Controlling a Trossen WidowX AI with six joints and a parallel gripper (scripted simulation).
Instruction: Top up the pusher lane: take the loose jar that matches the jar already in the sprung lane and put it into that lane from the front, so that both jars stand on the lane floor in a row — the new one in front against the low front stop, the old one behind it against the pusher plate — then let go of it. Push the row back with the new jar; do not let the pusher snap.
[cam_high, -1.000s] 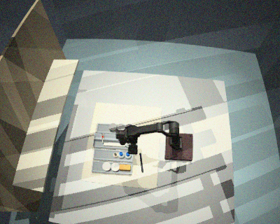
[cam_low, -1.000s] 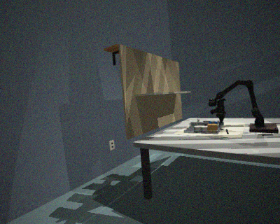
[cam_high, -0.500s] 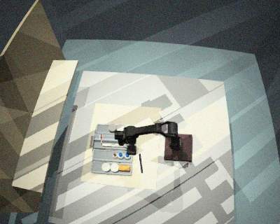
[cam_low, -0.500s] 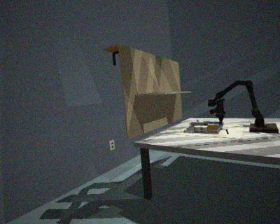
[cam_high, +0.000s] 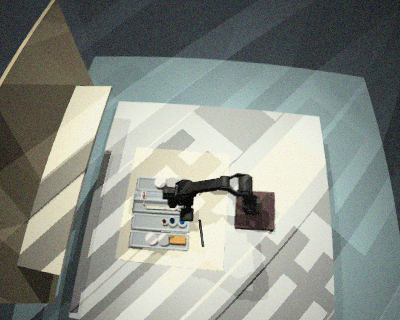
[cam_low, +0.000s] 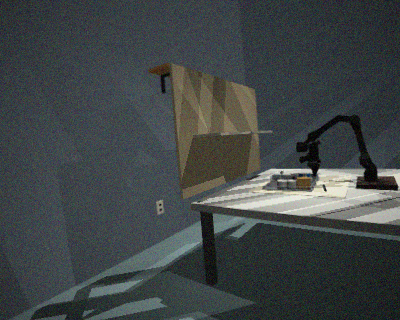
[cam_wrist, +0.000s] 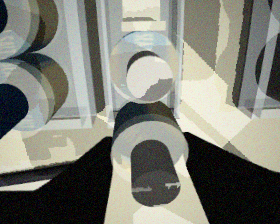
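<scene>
The black pen is 12 cm to the left of my gripper tip, 6 cm behind it and 5 cm below it. Round my gripper tip: red mark 22 cm ahead, 6 cm to the right, 1 cm above; sprung lane 17 cm ahead, 4 cm to the right, 4 cm below.
</scene>
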